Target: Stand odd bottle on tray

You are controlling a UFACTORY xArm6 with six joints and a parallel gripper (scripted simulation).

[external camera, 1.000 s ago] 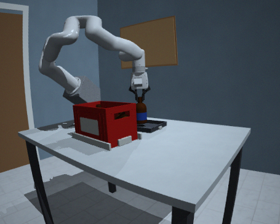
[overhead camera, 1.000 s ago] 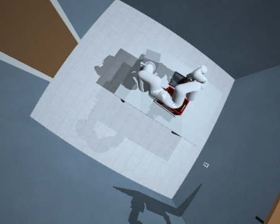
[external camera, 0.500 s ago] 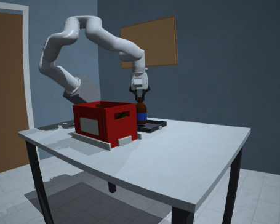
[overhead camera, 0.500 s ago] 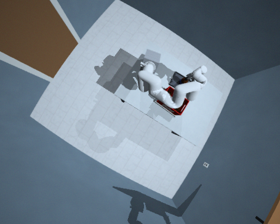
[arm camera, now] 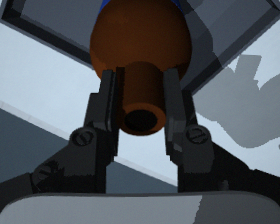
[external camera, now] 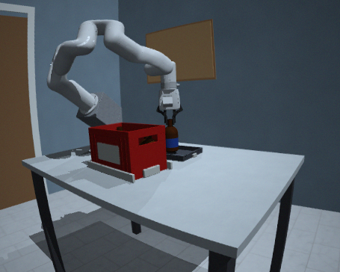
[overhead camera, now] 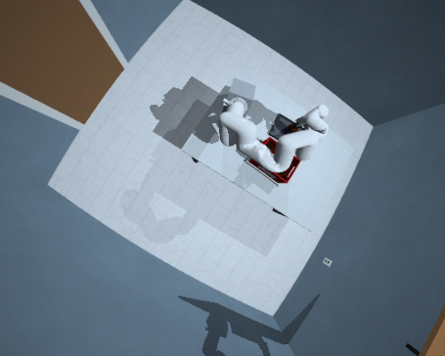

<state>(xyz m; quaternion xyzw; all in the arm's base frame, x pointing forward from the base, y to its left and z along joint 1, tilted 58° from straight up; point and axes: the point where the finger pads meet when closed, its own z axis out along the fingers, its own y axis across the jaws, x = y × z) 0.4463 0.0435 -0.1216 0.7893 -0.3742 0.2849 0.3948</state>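
Now: hand 16 cm above the dark tray. The rest, counted from my hand: glass bottle: 12 cm behind, 23 cm to the right, 8 cm below; then red crate: 4 cm behind, 29 cm to the right, 8 cm below.
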